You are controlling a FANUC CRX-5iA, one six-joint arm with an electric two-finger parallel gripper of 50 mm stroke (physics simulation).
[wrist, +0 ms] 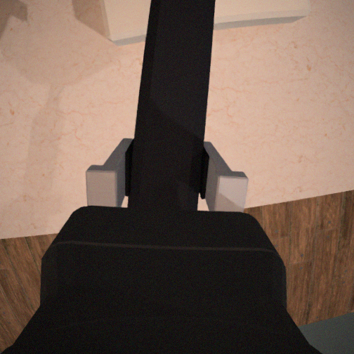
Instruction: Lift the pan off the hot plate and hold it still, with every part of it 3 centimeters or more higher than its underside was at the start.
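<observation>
The pan's handle (175, 90) is a long black bar that runs from the top edge of the wrist view down between the fingers. My gripper (165, 157) is shut on it, with a dark pad against each side. The pan's body does not show in this view. The hot plate (260, 11) shows in part at the top as a cream-coloured block with a grey lower edge, behind and on both sides of the handle. How high the pan is above it cannot be seen here.
A pale, veined table top (270, 115) lies below the handle. Its front edge crosses the lower part of the view, with a brown wooden floor (315, 240) beyond it. A grey-green surface (332, 332) shows at the lower right. Shadows fall on the table at the left.
</observation>
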